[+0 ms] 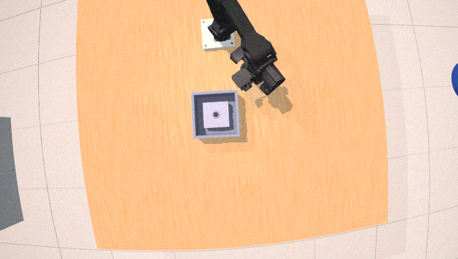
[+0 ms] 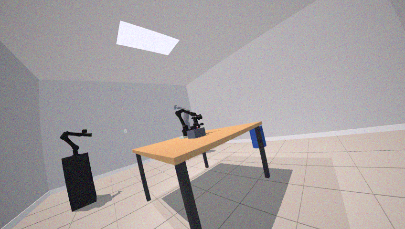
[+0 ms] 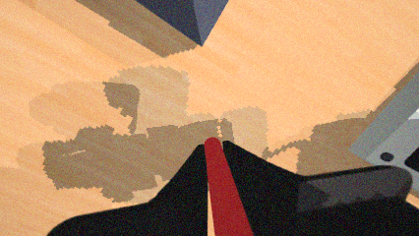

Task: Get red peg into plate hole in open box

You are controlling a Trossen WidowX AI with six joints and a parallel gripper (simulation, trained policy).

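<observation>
Right now the pale plate is 150 mm to the right of my gripper tip and 110 mm ahead of it. Also, from my gripper tip: red peg (20 mm above, 10 mm behind); grey-blue box (150 mm to the right, 110 mm ahead, 20 mm below).
</observation>
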